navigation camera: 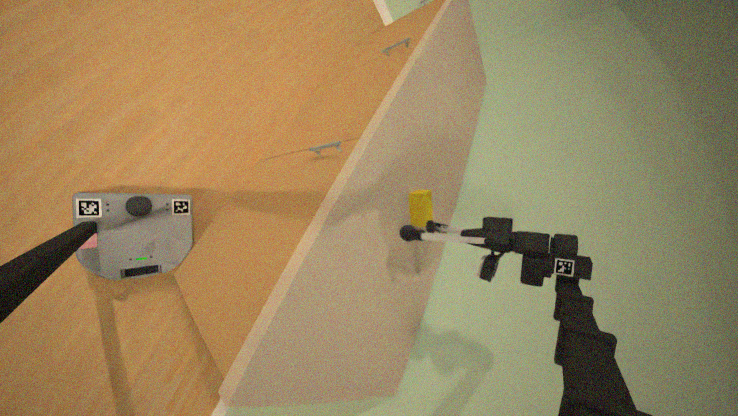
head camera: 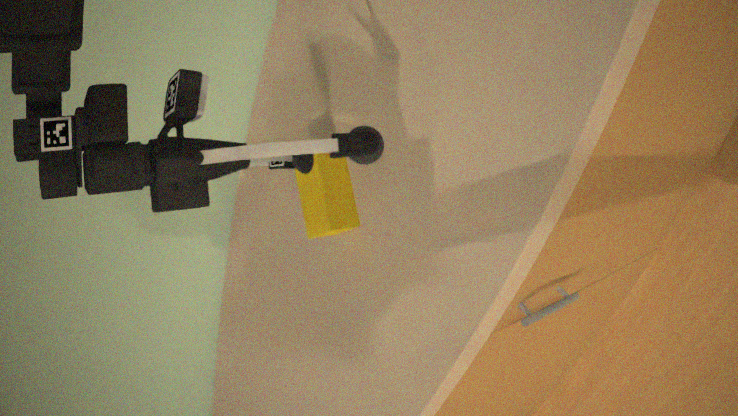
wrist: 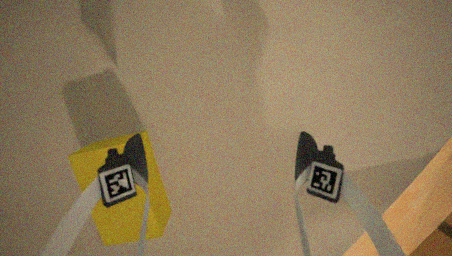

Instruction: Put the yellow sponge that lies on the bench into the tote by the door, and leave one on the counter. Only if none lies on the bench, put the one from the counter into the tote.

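A yellow sponge stands or lies as a block on a beige top with a pale front edge. Handles below that edge suggest a cabinet or counter. My gripper is open, with nothing between its fingers. It hangs above the top, beside the sponge. In the wrist view the left finger overlaps the sponge, which lies off to the left of the gap; the height between them is hard to tell. The tote and a second sponge do not show.
Grey handles sit on the wooden front below the pale edge. A green wall runs behind the top. My base stands on the wood-coloured floor side. My arm reaches in along the wall side.
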